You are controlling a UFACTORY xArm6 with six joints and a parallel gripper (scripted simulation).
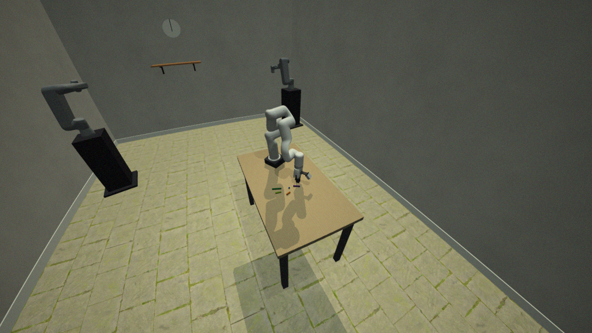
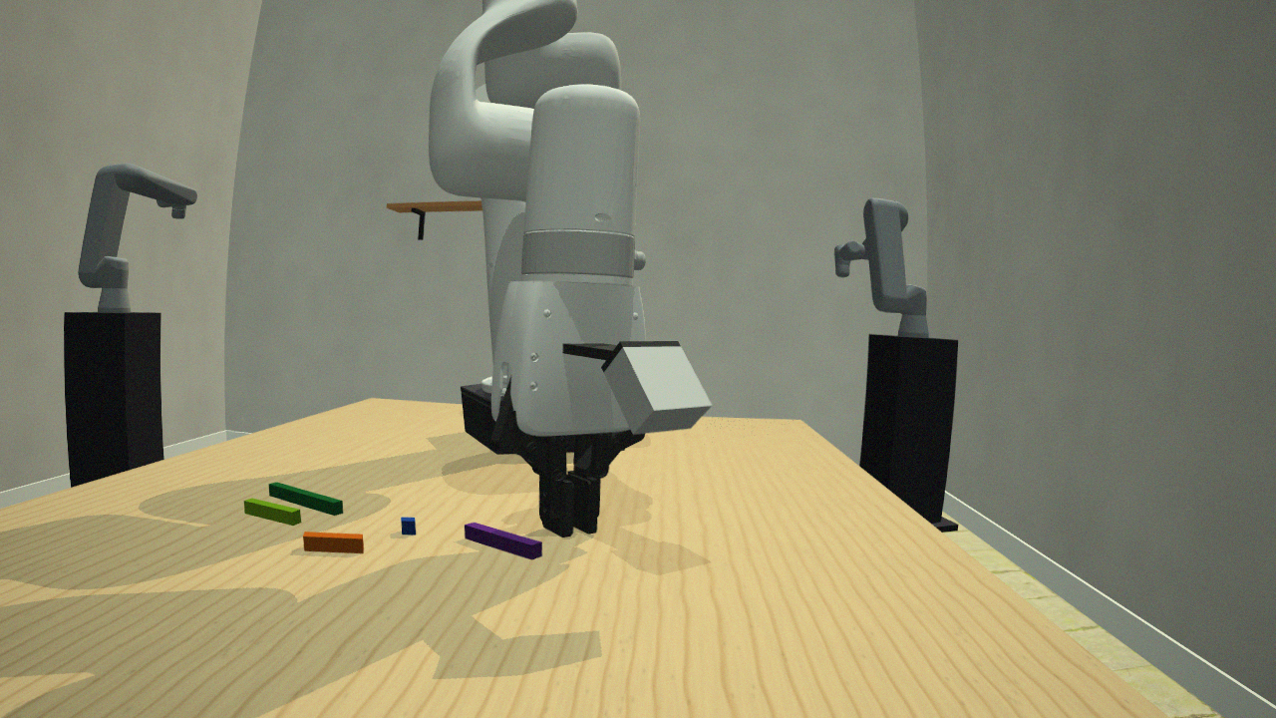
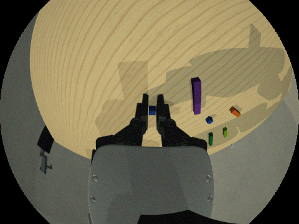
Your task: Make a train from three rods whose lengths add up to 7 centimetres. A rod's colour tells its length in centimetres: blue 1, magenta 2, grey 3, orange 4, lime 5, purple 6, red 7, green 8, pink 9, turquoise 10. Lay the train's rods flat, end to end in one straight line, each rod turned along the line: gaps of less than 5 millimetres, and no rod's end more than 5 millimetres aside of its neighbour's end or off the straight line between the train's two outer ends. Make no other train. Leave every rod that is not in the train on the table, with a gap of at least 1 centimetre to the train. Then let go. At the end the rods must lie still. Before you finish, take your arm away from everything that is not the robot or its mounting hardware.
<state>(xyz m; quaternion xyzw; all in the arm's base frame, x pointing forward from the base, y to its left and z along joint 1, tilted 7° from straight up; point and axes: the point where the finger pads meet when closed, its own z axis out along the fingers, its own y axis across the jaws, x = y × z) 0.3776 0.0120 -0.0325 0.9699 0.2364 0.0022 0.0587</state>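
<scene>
Right now my hand is 16 cm to the left of the orange rod, 7 cm short of it and 2 cm above it. Also, from my hand: lime rod 22 cm to the right, 2 cm below, 1 cm ahead; then purple rod 5 cm to the right, 4 cm ahead, 2 cm below; then green rod 21 cm to the right, 3 cm behind, 2 cm below.
</scene>
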